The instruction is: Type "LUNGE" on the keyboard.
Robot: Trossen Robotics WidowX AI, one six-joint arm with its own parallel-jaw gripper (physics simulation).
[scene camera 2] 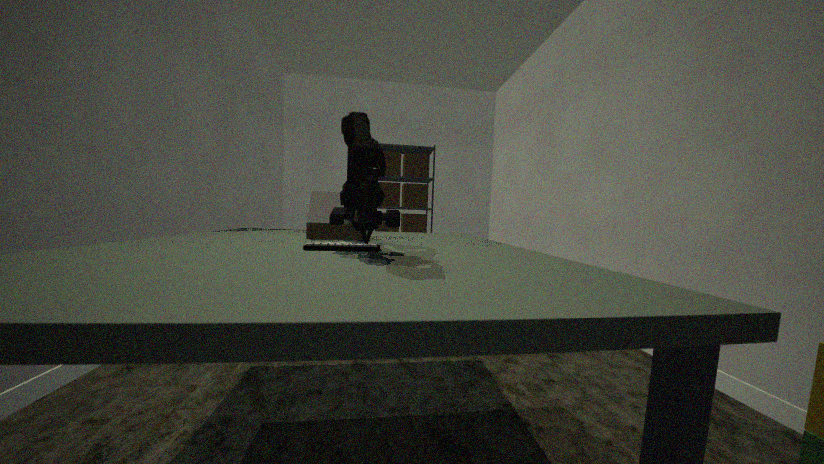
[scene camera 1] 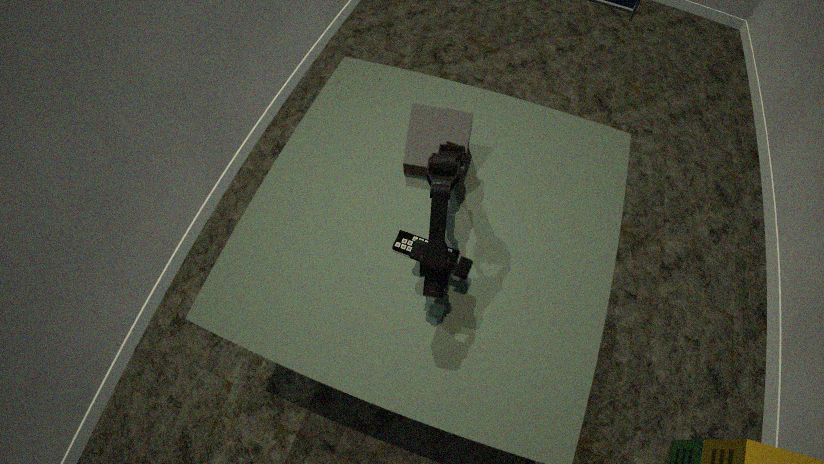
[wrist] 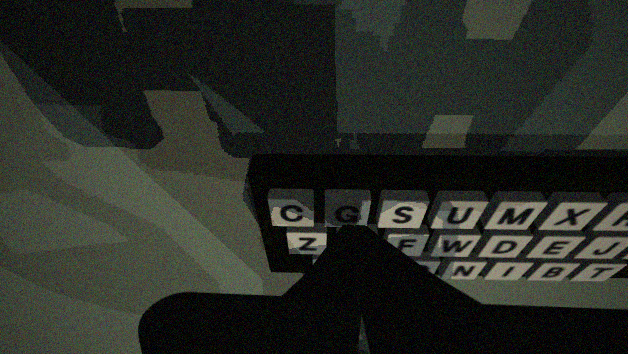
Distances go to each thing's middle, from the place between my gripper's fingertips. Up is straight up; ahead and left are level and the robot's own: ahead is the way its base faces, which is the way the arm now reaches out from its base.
Scene:
Now: the black keyboard (wrist: 545, 218) 1 cm behind my hand, 7 cm to the right of it and 1 cm below it.

